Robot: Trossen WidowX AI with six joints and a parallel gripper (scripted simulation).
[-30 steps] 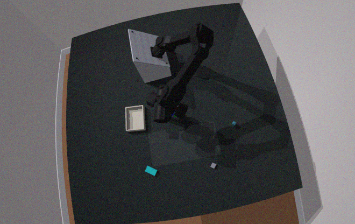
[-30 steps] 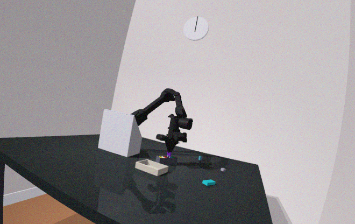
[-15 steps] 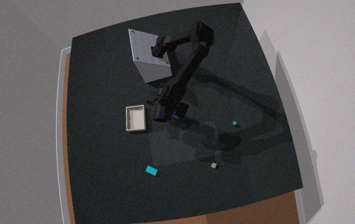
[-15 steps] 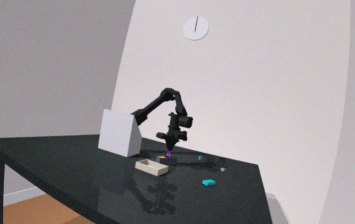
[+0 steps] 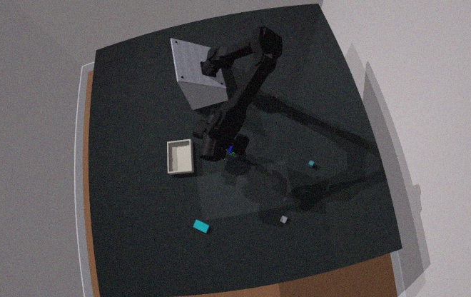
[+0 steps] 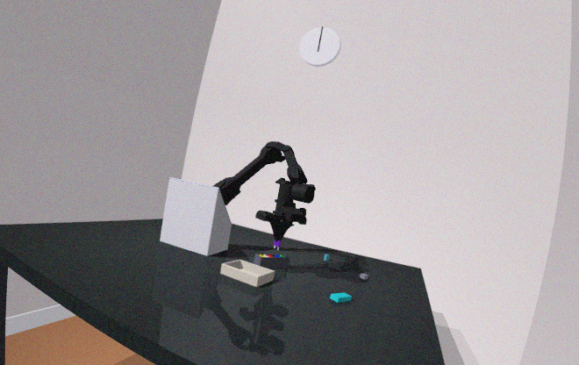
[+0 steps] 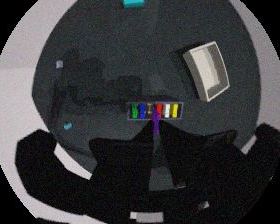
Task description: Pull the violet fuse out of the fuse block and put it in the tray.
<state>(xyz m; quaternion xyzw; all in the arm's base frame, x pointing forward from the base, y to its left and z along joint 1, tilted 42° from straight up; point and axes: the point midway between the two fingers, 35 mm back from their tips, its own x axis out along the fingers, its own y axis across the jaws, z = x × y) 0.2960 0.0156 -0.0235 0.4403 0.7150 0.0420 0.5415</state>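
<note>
Now: the cream tray 20 mm behind my gripper tip, 190 mm to the right of it and 90 mm below it. From my gripper tip the other things lie so: violet fuse (10 mm below); cyan block (270 mm ahead, 160 mm to the right, 90 mm below); cyan cube (140 mm ahead, 310 mm to the left, 80 mm below).
</note>
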